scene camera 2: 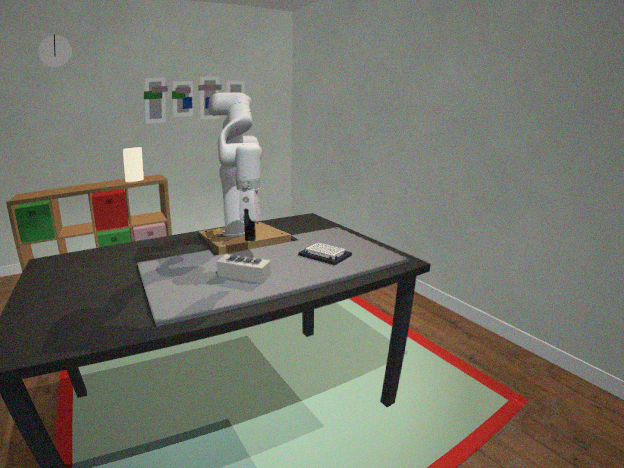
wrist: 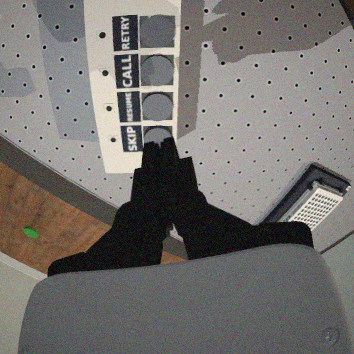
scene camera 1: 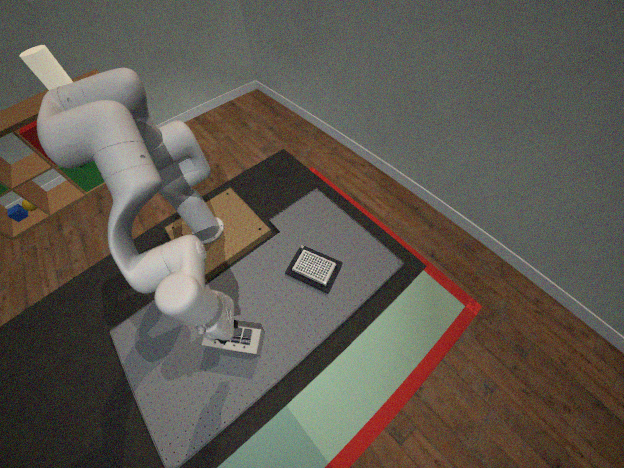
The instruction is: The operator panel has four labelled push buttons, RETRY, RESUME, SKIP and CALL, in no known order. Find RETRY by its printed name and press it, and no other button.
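Frame: origin at the arm's base, x left, y ahead, z down, level; millimetres.
Seen in the pictures: gripper, fingertip midpoint: (scene camera 2: 250, 240) (wrist: 165, 159) (scene camera 1: 232, 325); arm's base at its link origin: (scene camera 2: 236, 233) (scene camera 1: 208, 230).
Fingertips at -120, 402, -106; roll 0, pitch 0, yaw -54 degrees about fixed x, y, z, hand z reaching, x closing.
Observation:
Pixels of each thing's top centre, then the offset from my fingertips to it, as dx, dy, dz. Level surfaces: height alone.
- white operator panel at its top centre: (wrist: 132, 90) (scene camera 1: 231, 337) (scene camera 2: 243, 260) -30, +0, +63
- CALL at its top centre: (wrist: 126, 71) -43, -9, +65
- RESUME at its top centre: (wrist: 128, 106) -24, +15, +65
- SKIP at its top centre: (wrist: 131, 138) -5, +38, +65
- RETRY button at its top centre: (wrist: 156, 31) -45, -46, +63
- CALL button at its top centre: (wrist: 156, 70) -26, -23, +63
- RESUME button at its top centre: (wrist: 156, 107) -7, +0, +63
- SKIP button at its top centre: (wrist: 157, 139) +12, +24, +63
- dark holder at its top centre: (wrist: 308, 218) (scene camera 1: 314, 265) (scene camera 2: 325, 248) +307, -3, +92
- grey board at its surface level: dz +118
- dark table at its surface level: dz +131
The white operator panel (scene camera 1: 256, 347) (scene camera 2: 243, 271) (wrist: 122, 165) lies on the grey perforated board. In the wrist view its labels read, from the top down, RETRY (wrist: 125, 33), CALL (wrist: 127, 71), RESUME (wrist: 129, 107) and SKIP (wrist: 132, 139). Each has a round grey button on its right: the RETRY button (wrist: 157, 31), the CALL button (wrist: 157, 69), the RESUME button (wrist: 158, 106) and the SKIP button (wrist: 158, 134), partly covered by the fingertips. My gripper (scene camera 2: 250, 239) (wrist: 165, 159) is shut and empty. It hangs above the panel, with a gap in the second scene view.
A white well plate on a dark holder (scene camera 1: 314, 268) (scene camera 2: 325, 251) (wrist: 314, 210) stands on the grey board (scene camera 1: 322, 216) (scene camera 2: 171, 312), to the right of the panel. The arm's wooden base plate (scene camera 1: 246, 221) (scene camera 2: 272, 232) is at the back. The dark table (scene camera 2: 60, 302) carries the board.

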